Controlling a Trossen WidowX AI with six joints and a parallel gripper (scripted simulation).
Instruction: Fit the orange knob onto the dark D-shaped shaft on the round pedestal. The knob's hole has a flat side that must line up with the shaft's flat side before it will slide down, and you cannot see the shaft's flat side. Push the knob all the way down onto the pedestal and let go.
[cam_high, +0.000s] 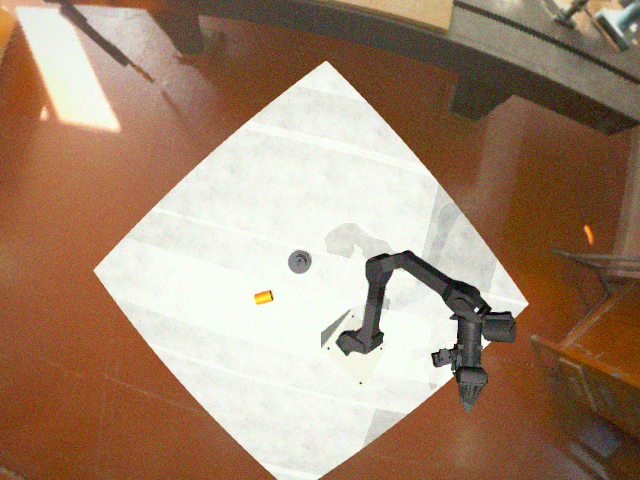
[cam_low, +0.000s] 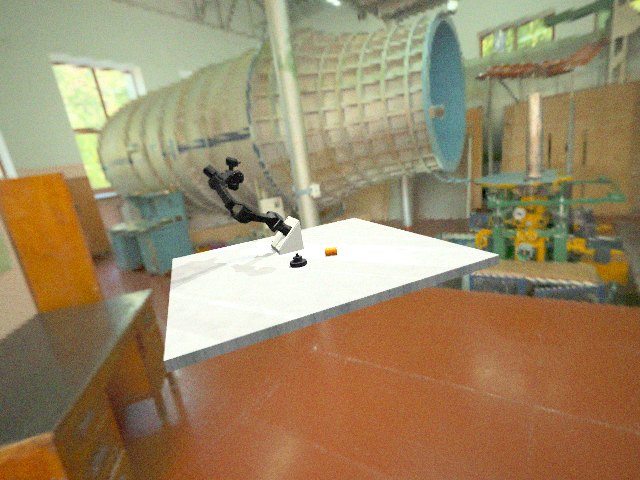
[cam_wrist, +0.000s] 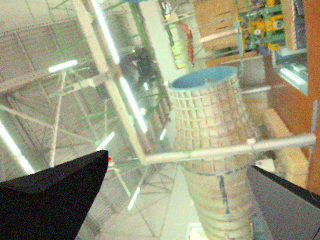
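Right now the orange knob is 470 mm below my gripper tip, 470 mm ahead of it and 310 mm to the left of it. The rest, counted from my gripper tip: pedestal 490 mm ahead, 460 mm below, 130 mm to the left.
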